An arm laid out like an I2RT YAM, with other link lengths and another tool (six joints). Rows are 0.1 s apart.
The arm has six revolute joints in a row. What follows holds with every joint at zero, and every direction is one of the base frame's. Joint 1 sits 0.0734 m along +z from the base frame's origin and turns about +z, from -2.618 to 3.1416 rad. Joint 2 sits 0.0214 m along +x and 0.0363 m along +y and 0.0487 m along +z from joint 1 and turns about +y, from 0 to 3.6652 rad. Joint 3 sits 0.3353 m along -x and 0.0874 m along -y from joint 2 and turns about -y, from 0 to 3.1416 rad. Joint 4 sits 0.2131 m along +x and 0.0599 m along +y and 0.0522 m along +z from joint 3 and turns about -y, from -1.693 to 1.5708 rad. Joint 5 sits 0.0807 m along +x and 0.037 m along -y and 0.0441 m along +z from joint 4 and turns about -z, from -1.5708 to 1.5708 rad. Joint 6 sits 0.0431 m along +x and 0.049 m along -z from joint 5 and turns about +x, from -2.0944 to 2.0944 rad. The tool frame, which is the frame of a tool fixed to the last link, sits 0.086 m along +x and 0.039 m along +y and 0.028 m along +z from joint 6; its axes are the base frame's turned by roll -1.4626, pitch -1.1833 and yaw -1.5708 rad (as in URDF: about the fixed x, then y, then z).
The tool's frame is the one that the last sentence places.
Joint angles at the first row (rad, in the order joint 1, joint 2, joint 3, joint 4, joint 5, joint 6):
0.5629 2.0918 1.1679 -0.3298 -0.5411 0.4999
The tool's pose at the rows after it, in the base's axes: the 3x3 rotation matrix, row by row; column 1 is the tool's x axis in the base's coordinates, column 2 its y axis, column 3 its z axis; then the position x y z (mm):
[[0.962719, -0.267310, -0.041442], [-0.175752, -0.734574, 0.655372], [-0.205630, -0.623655, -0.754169]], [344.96, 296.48, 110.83]
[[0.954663, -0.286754, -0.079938], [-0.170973, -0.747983, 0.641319], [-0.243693, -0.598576, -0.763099]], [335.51, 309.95, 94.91]
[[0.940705, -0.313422, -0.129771], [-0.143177, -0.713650, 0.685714], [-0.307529, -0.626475, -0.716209]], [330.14, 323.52, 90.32]
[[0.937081, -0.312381, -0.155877], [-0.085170, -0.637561, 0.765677], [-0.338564, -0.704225, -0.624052]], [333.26, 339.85, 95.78]
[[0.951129, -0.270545, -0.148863], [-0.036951, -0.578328, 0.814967], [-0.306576, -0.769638, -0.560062]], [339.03, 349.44, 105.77]
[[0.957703, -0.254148, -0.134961], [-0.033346, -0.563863, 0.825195], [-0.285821, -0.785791, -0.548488]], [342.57, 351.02, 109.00]
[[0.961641, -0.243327, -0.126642], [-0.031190, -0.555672, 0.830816], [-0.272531, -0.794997, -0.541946]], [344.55, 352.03, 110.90]
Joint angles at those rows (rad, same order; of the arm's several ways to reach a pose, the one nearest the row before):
0.5888 2.0991 1.1679 -0.3320 -0.5407 0.5301
0.6281 2.1372 1.1679 -0.3203 -0.5415 0.5671
0.6449 2.1696 1.1679 -0.2783 -0.6201 0.6014
0.6498 2.2002 1.1679 -0.1703 -0.7280 0.6292
0.6495 2.2097 1.1679 -0.0765 -0.7792 0.6281
0.6475 2.2097 1.1679 -0.0475 -0.7799 0.6285
0.6468 2.2097 1.1679 -0.0303 -0.7795 0.6281

